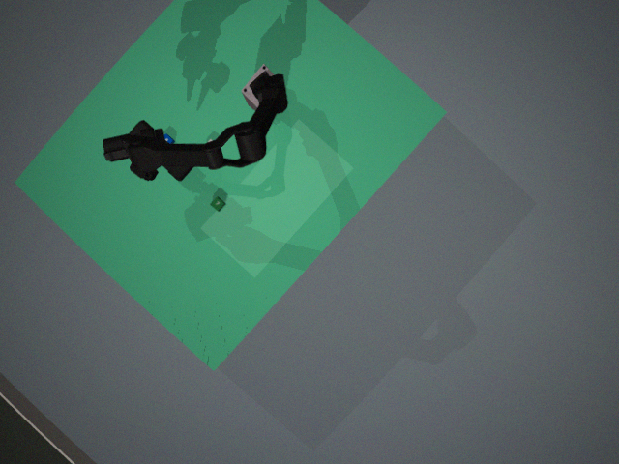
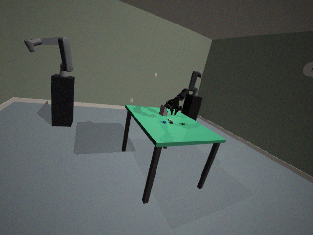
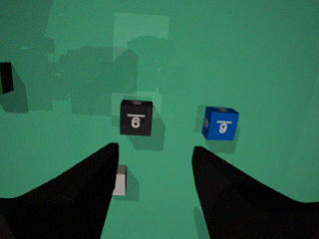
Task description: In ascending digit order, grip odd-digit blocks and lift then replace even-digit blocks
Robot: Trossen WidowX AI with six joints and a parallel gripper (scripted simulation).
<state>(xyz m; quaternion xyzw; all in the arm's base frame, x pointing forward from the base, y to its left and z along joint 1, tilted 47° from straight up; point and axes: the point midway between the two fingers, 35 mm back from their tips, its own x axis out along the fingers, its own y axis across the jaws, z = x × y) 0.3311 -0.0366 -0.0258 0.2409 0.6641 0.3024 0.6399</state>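
Right now the black block is 10 cm below my gripper tip, 2 cm behind it and 1 cm to the left of it. The rest, counted from my gripper tip: white block 10 cm below, 10 cm behind, 3 cm to the left; blue block 10 cm below, 8 cm to the right, 2 cm behind; green block 17 cm to the left, 10 cm below, 1 cm ahead.
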